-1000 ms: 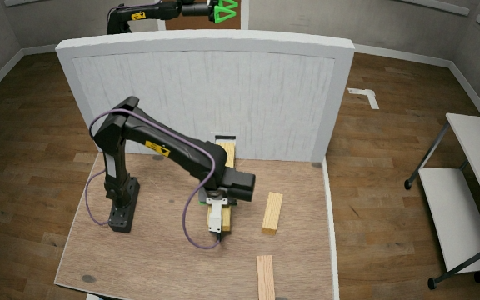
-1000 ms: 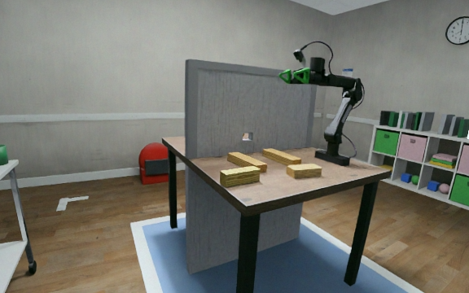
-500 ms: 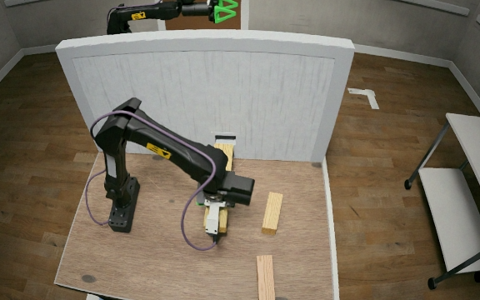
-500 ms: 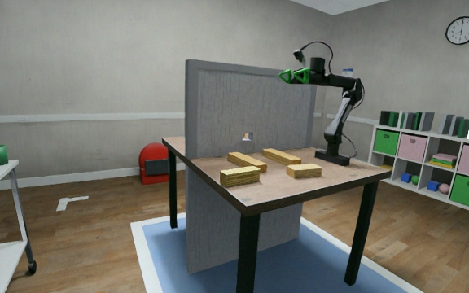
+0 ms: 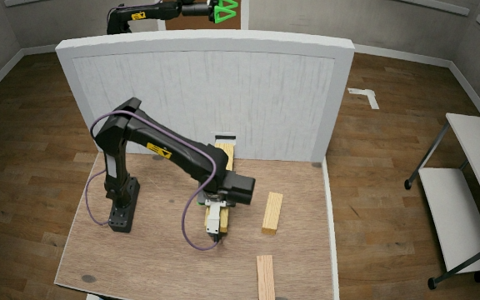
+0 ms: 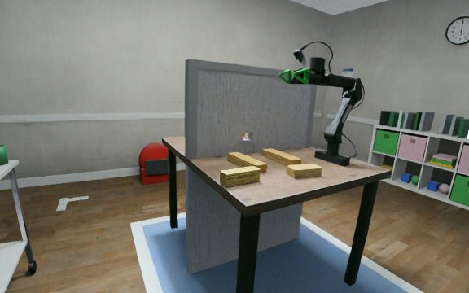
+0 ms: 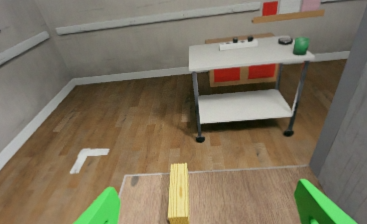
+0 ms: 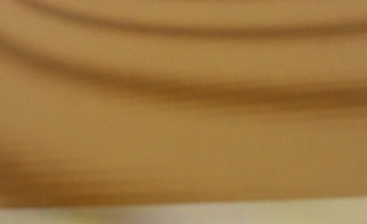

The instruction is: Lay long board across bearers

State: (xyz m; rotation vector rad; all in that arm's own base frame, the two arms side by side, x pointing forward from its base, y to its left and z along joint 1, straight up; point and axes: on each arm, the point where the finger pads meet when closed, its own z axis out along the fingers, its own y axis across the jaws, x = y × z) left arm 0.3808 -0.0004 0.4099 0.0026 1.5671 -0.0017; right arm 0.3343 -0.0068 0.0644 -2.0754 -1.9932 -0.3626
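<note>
My right gripper is now 50 mm to the right of the long board.
</note>
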